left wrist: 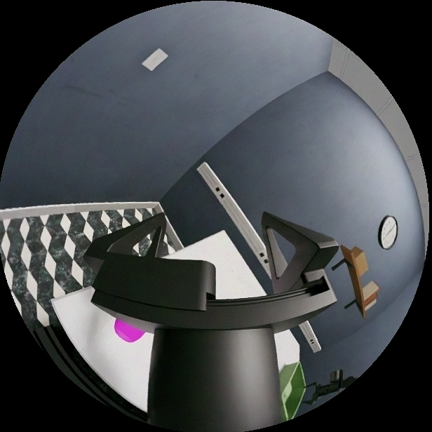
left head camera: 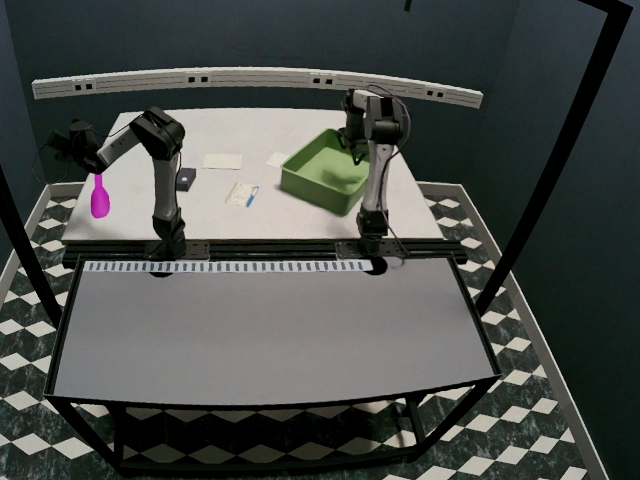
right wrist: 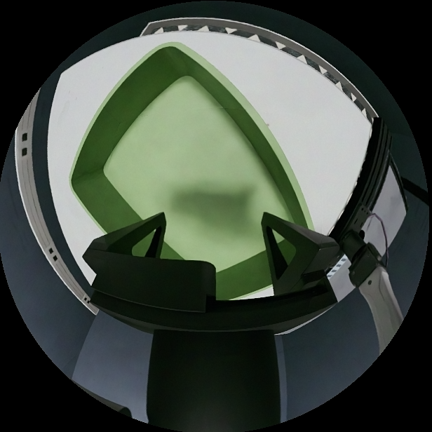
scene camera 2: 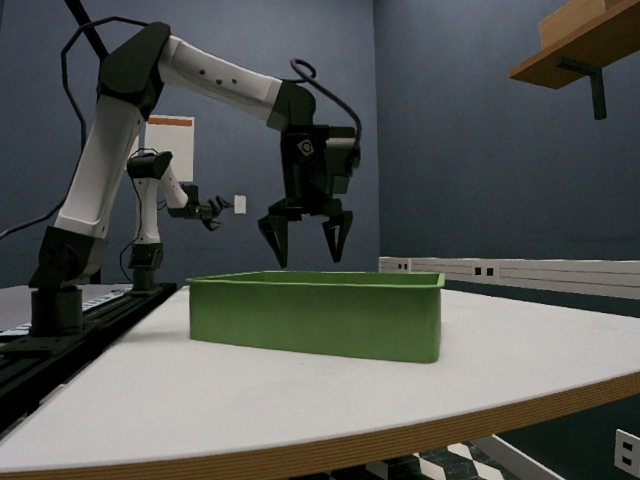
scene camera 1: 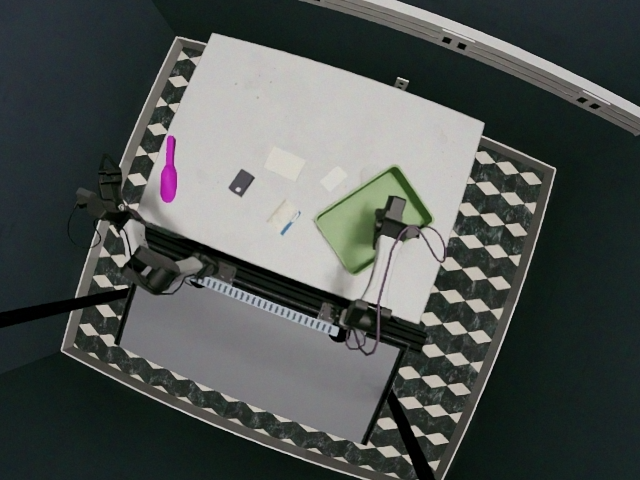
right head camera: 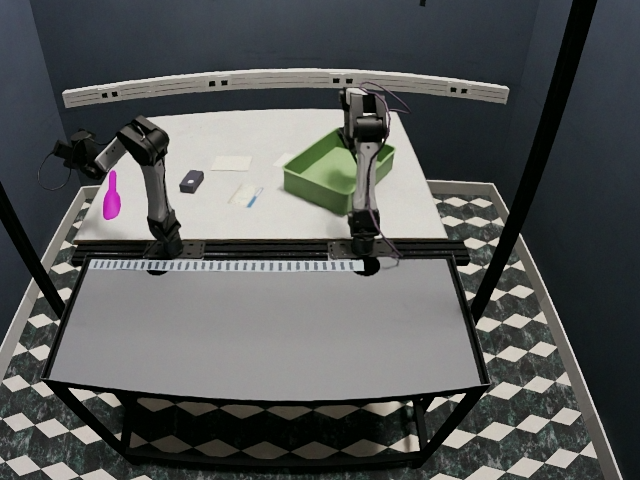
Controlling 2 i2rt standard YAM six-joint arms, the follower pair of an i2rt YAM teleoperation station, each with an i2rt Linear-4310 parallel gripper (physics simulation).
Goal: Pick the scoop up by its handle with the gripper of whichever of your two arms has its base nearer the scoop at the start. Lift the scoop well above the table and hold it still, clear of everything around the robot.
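Places are measured from the left arm's base along level axes (x ahead, y left, z up), in centimetres.
Pixels of known places: left gripper, fingertip midpoint: [left head camera: 65, 132] [scene camera 2: 227, 214] [scene camera 1: 104, 160]; right gripper, fingertip midpoint: [left head camera: 350, 157] [scene camera 2: 311, 265] [right head camera: 352, 156]; left arm's base, link origin: [left head camera: 176, 252] [scene camera 2: 144, 293] [scene camera 1: 213, 267] [right head camera: 174, 251]; right arm's base, link origin: [left head camera: 367, 250] [scene camera 2: 57, 339] [right head camera: 361, 250].
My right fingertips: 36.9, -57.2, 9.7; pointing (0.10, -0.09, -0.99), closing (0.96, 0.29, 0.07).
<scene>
For each thing: its top centre in the pictures, then the offset to it from my right fingertips, as dx, dy, dz. Level surfaces: height alone.
- magenta scoop, top centre: [left head camera: 97, 185] [right head camera: 110, 188] [scene camera 1: 165, 167] -5.2, +91.6, -7.6
- green bin, top centre: [scene camera 2: 325, 276] [right head camera: 342, 156] [left head camera: 338, 156] [scene camera 1: 375, 219] +3.1, +3.3, -2.1
- white table, surface height: dz -11.3
- dark box, top centre: [left head camera: 184, 173] [right head camera: 191, 176] [scene camera 1: 239, 181] -0.5, +58.3, -7.3
- blue-marked item, top centre: [left head camera: 242, 194] [right head camera: 245, 195] [scene camera 1: 283, 217] -7.6, +37.2, -11.2
The magenta scoop [left head camera: 100, 202] [right head camera: 111, 205] [scene camera 1: 168, 183] [left wrist: 129, 330] lies flat by the table's left edge, its bowl toward the arm mounts and its handle toward the back; the left gripper's body hides its handle in the left wrist view. My left gripper [scene camera 1: 109, 167] [scene camera 2: 224, 215] [left wrist: 213, 217] is open and empty, raised above table height beyond the left edge, beside the scoop and apart from it. My right gripper [scene camera 2: 310, 263] [right wrist: 213, 217] is open and empty, above the green bin, far from the scoop.
The green bin [left head camera: 310, 193] [right head camera: 315, 196] [scene camera 2: 310, 315] [right wrist: 122, 110] stands on the right half of the white table [left head camera: 289, 222]. A dark box [right head camera: 191, 181] [scene camera 1: 241, 182], flat paper sheets [scene camera 1: 284, 163] and a blue-marked item [scene camera 1: 290, 223] lie mid-table. A shelf [scene camera 2: 584, 56] hangs on the wall.
</scene>
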